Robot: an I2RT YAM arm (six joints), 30 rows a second.
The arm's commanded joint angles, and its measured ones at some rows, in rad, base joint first. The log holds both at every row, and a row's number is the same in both.
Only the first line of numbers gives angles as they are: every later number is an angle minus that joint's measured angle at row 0.
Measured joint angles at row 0:
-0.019 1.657 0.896 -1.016 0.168 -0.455
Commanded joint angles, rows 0 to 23:
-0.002 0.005 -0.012 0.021 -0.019 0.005
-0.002 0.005 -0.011 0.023 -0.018 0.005
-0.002 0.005 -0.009 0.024 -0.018 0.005
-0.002 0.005 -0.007 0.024 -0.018 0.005
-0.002 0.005 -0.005 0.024 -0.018 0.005
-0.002 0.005 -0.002 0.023 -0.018 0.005
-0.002 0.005 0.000 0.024 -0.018 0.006
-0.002 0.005 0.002 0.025 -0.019 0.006
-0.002 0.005 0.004 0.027 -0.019 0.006
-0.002 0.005 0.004 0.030 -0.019 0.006
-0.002 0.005 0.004 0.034 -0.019 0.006
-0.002 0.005 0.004 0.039 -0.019 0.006
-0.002 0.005 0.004 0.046 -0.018 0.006
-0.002 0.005 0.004 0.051 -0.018 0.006
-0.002 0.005 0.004 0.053 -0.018 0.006
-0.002 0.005 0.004 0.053 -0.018 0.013
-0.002 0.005 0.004 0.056 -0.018 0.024
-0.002 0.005 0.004 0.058 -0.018 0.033
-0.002 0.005 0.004 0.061 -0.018 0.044
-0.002 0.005 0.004 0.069 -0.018 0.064
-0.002 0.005 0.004 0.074 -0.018 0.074
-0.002 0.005 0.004 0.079 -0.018 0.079
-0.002 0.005 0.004 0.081 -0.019 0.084
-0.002 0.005 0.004 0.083 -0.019 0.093
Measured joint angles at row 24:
0.000 -0.009 0.003 0.070 0.018 0.045
